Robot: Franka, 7 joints.
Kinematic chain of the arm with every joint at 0, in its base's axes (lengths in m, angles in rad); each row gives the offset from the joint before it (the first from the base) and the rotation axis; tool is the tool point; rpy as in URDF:
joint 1: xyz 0 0 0.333 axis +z
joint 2: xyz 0 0 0 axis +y
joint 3: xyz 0 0 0.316 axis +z
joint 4: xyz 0.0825 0 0 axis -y
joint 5: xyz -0.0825 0 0.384 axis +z
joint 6: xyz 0 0 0 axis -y
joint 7: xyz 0.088 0 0 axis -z
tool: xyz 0 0 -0.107 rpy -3.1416 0 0
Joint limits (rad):
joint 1: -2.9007..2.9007
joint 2: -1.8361..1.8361
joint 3: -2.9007..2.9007
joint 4: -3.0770..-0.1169
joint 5: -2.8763..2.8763
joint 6: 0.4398..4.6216
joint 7: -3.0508..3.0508
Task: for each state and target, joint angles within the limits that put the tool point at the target. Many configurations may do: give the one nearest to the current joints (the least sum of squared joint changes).
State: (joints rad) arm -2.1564 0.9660 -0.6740 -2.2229 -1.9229 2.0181 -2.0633
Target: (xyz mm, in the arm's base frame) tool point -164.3 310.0 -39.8
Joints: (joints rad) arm -2.7092 1.5551 -0.6668 -2.3773 -1.9267 2.1032 -2.0633
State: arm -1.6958 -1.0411 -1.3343 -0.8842 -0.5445 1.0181 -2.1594
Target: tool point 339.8 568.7 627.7
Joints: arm -2.5338 -1.0689 -1.3898 -0.3955 -0.6245 0.9765 -2.1594
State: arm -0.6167 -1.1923 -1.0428 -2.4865 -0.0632 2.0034 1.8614
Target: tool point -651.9 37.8 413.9
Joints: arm -1.2207 -1.4334 -1.4913 -1.7583 -0.0927 2.2098 1.8614
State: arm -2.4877 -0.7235 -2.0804 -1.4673 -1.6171 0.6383 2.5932
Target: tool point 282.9 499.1 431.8
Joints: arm -2.6035 -0.6624 -2.1363 -1.5990 -1.5362 0.5057 2.5932
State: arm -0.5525 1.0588 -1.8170 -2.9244 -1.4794 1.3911 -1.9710
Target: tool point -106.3 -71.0 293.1
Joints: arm -0.1561 0.6171 -1.3554 -3.0770 -0.5415 1.0090 -1.9710
